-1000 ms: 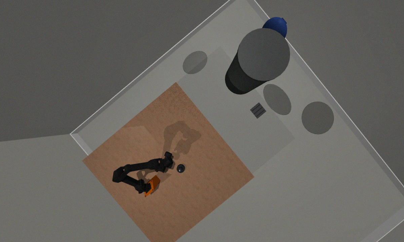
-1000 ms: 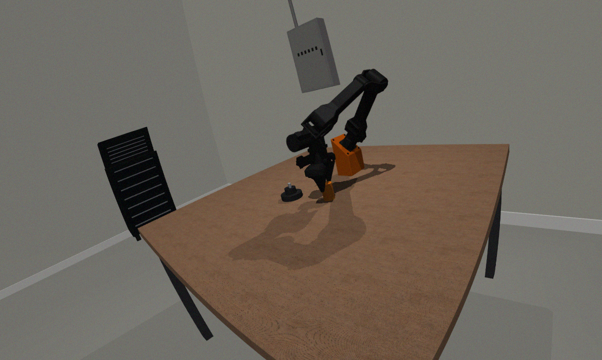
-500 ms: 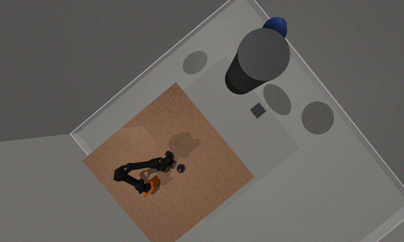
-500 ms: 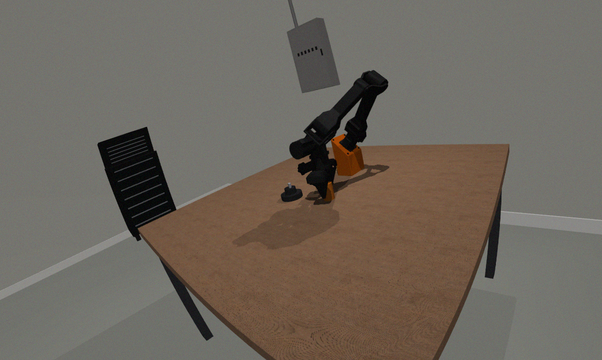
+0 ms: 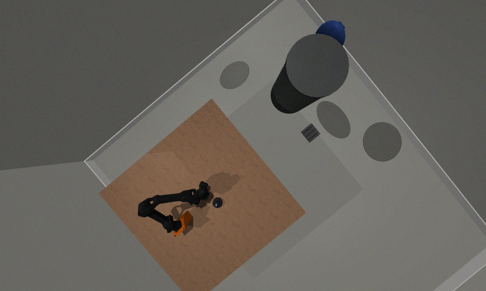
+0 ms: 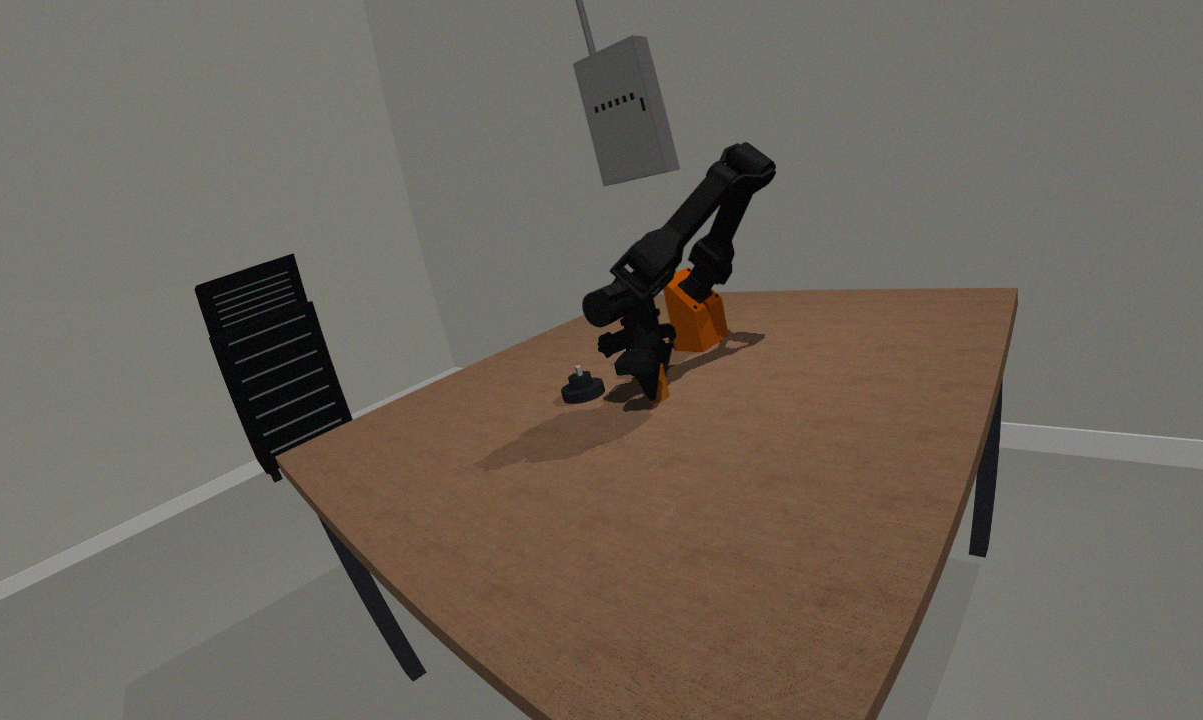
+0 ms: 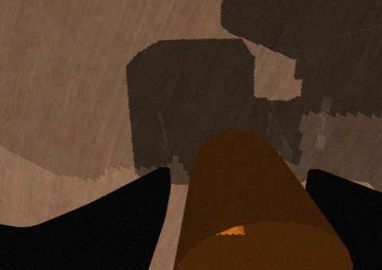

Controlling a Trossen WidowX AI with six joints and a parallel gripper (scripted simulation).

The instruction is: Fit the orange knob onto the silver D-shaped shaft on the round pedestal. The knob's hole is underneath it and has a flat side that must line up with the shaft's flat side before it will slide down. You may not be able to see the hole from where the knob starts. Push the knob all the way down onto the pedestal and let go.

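Right now the round black pedestal is 17 cm to the right of my gripper tip, 2 cm above it and 1 cm ahead of it. From my gripper tip the other things lie so: orange knob 3 cm above.
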